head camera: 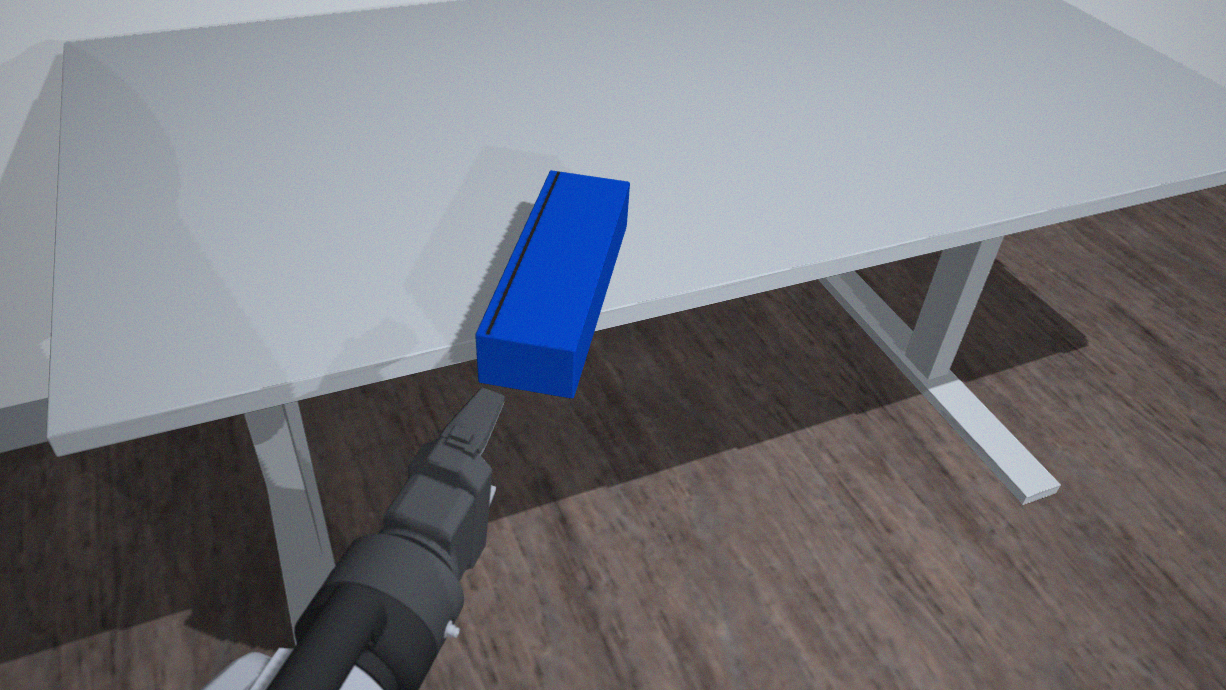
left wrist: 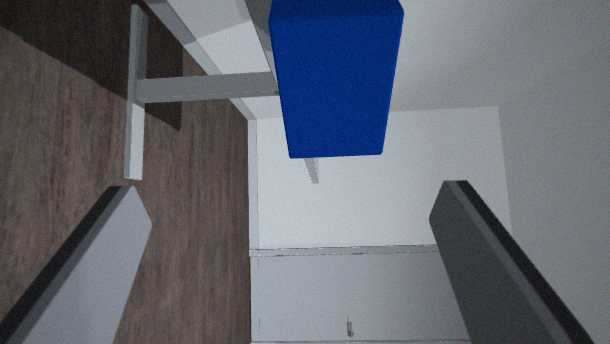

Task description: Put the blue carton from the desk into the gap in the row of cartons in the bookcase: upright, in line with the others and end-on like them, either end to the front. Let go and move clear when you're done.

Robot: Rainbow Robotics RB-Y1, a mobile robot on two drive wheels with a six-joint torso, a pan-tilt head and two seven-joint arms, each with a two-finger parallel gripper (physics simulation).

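The blue carton [head camera: 553, 265] [left wrist: 340, 80] lies flat on the pale grey desk [head camera: 815, 111], a dark line running along its top near one long edge. Its near end sticks out past the desk's front edge in the head camera. My left gripper [head camera: 491, 396] [left wrist: 291, 202] is open and empty, just short of the carton's near end and slightly lower left of it in the head camera. In the left wrist view the carton is above the space between the widely spread fingertips. My right gripper, the bookcase and its row of cartons do not show.
Desk legs [head camera: 954, 308] [left wrist: 205, 87] stand on the wooden floor [head camera: 815, 548] [left wrist: 65, 165]. One leg [head camera: 295, 497] is beside my left arm in the head camera. Pale walls stand behind, and a grey panel [left wrist: 310, 295] with a small fitting shows low in the left wrist view.
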